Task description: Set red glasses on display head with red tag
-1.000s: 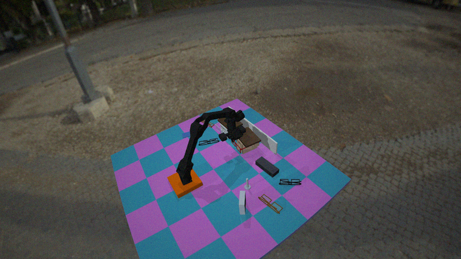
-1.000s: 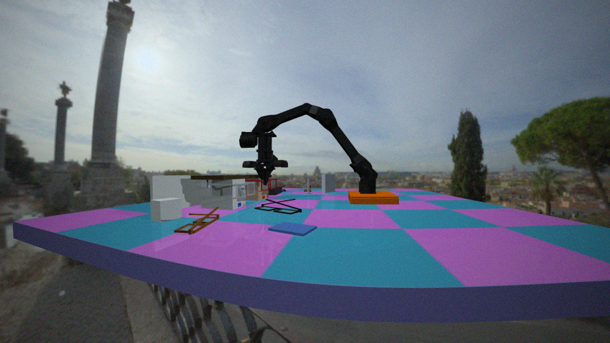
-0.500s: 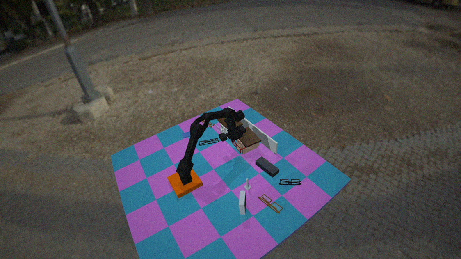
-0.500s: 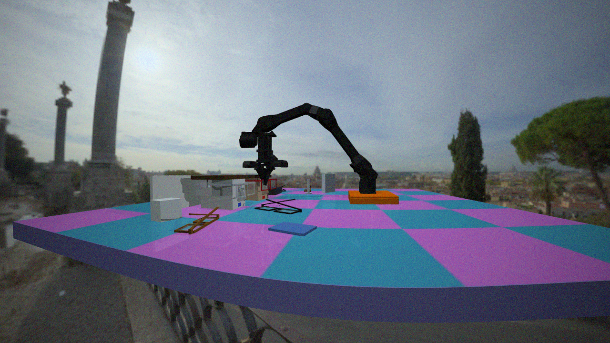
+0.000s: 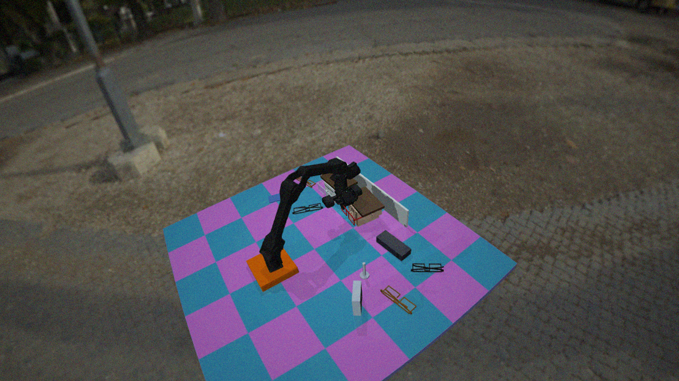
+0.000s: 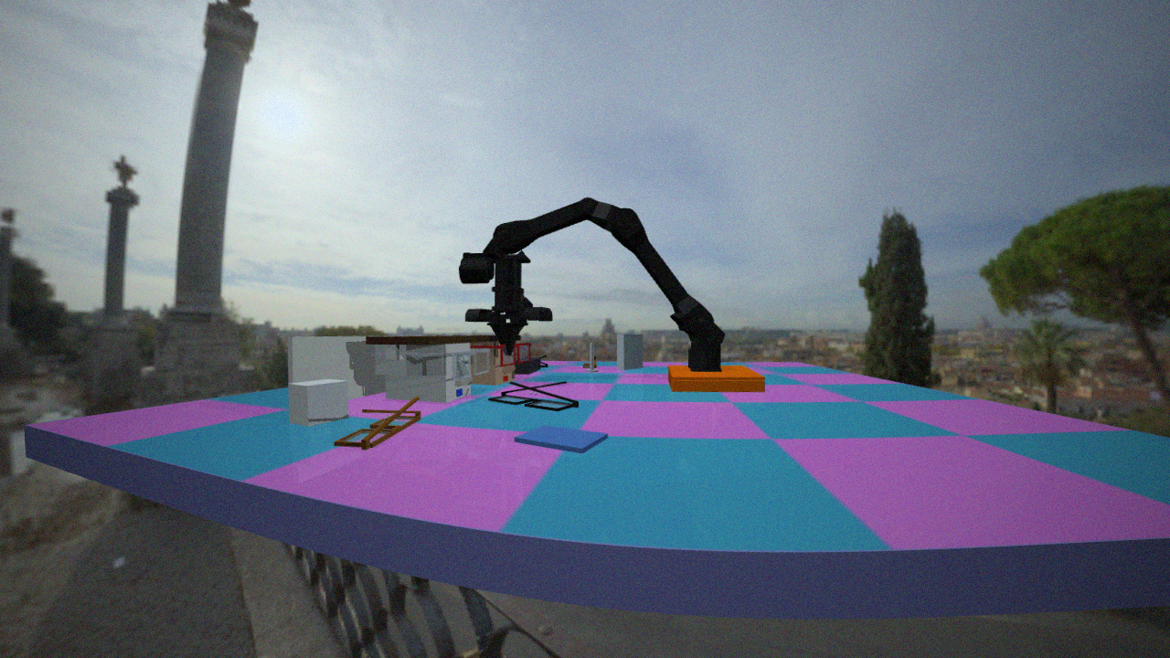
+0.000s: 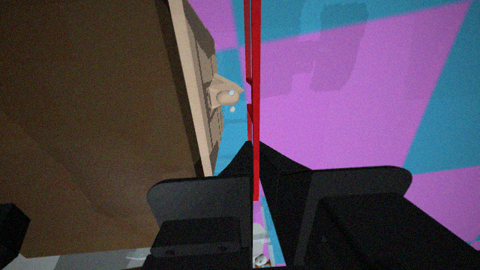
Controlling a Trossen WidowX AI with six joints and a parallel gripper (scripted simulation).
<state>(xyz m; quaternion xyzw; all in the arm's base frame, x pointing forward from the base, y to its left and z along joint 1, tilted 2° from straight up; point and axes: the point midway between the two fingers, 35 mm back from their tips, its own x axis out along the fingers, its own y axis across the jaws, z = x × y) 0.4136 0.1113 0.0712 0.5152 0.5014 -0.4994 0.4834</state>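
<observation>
The skin-coloured head is 7 cm ahead of my gripper tip, 4 cm to the right of it and 1 cm below it. The rest, counted from my gripper tip: pale translucent head: 18 cm to the left, 5 cm ahead, 1 cm below; black box: 29 cm to the right, 9 cm ahead, 5 cm below; white wall: 19 cm ahead, 8 cm to the left, 1 cm below.
</observation>
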